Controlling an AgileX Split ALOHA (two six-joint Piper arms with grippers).
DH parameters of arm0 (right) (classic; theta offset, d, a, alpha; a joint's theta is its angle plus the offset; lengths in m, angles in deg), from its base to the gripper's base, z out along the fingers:
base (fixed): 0 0 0 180
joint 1: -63.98 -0.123 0 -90
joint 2: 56.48 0 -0.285 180
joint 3: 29.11 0 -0.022 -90
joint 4: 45.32 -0.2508 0 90
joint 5: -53.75 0 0.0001 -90
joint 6: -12.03 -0.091 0 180
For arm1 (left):
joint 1: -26.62 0.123 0 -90
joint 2: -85.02 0 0.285 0
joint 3: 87.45 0 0.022 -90
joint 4: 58.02 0.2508 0 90
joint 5: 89.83 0 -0.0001 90
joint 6: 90.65 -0.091 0 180
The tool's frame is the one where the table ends.
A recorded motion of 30 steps. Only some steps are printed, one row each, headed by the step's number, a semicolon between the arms.
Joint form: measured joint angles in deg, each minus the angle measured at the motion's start. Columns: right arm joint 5, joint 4, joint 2, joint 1, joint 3, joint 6; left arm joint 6, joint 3, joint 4, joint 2, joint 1, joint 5.
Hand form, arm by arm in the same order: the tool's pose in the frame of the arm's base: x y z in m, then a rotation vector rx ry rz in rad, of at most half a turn. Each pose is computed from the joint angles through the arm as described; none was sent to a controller.
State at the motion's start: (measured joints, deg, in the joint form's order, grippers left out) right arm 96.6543 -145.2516 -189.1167 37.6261 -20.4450 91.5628; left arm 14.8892 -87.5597 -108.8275 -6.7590 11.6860 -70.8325
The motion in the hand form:
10: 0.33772 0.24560 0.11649 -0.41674 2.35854 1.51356; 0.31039 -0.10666 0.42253 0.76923 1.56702 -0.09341
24: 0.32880 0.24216 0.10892 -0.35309 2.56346 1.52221; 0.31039 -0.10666 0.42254 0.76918 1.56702 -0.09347
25: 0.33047 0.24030 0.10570 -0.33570 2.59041 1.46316; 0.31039 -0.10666 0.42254 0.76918 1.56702 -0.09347
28: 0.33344 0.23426 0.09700 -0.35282 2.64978 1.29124; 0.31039 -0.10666 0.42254 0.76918 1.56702 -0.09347
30: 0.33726 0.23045 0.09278 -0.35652 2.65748 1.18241; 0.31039 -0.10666 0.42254 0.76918 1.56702 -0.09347
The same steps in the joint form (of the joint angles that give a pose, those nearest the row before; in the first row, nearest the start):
10: 8.94 0.03 0.29 0.06 0.05 -5.68; 0.00 0.00 -0.11 -0.05 0.00 0.00
24: 9.04 9.84 0.29 0.10 0.05 -19.56; 0.00 0.00 -0.11 -0.05 0.00 0.00
25: 6.66 11.08 0.30 0.10 0.05 -20.65; 0.00 0.00 -0.11 -0.05 0.00 0.00
28: 0.81 16.20 0.29 0.10 0.05 -22.69; 0.00 0.00 -0.11 -0.05 0.00 0.00
30: -3.33 18.01 0.29 0.10 0.05 -22.69; 0.00 0.00 -0.11 -0.05 0.00 0.00

